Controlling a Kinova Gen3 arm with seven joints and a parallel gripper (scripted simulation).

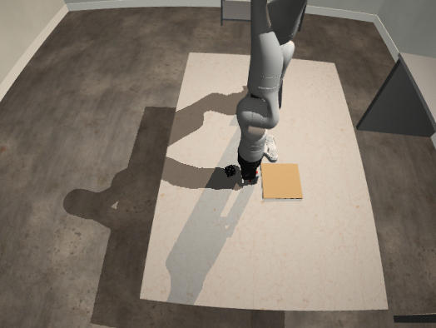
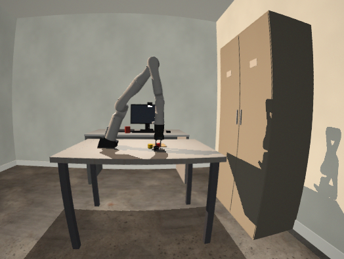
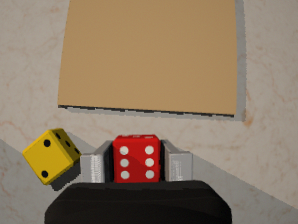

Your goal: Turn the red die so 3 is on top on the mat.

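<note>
Now: hand 100 mm to the right of the tan mat, 20 mm past it and 20 mm above it. Also, from my hand: red die (right at my hand); black die (80 mm to the right, 10 mm below); yellow die (60 mm behind, 20 mm to the right, 10 mm below).
</note>
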